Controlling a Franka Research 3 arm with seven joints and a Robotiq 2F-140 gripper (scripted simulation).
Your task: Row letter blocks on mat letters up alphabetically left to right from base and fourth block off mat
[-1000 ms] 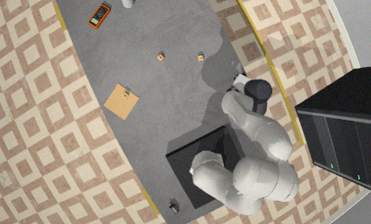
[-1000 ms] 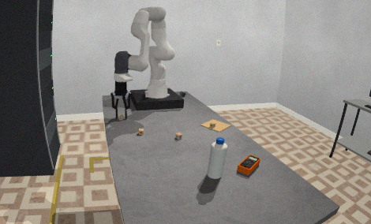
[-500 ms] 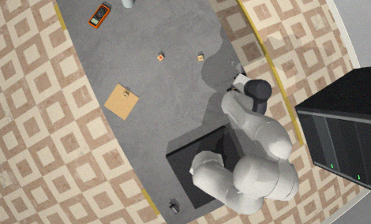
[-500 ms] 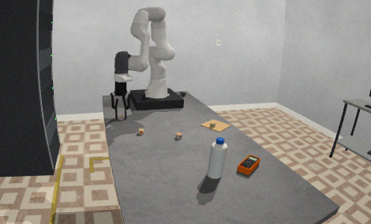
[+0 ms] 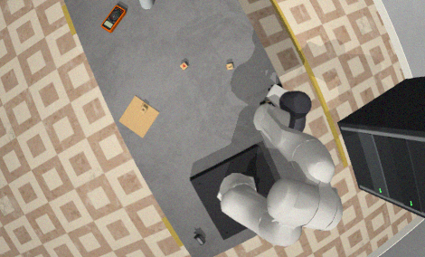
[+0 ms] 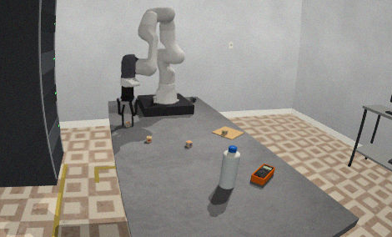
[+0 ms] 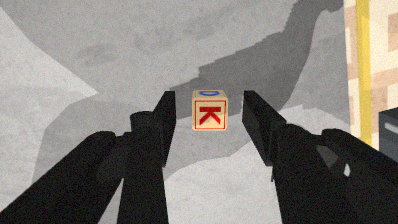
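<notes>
Right now the red k block is 2 cm below my hand. Round my hand: white bottle 71 cm ahead, 29 cm to the left, 5 cm above; tan mat 56 cm to the left, 22 cm ahead, 3 cm below.
</notes>
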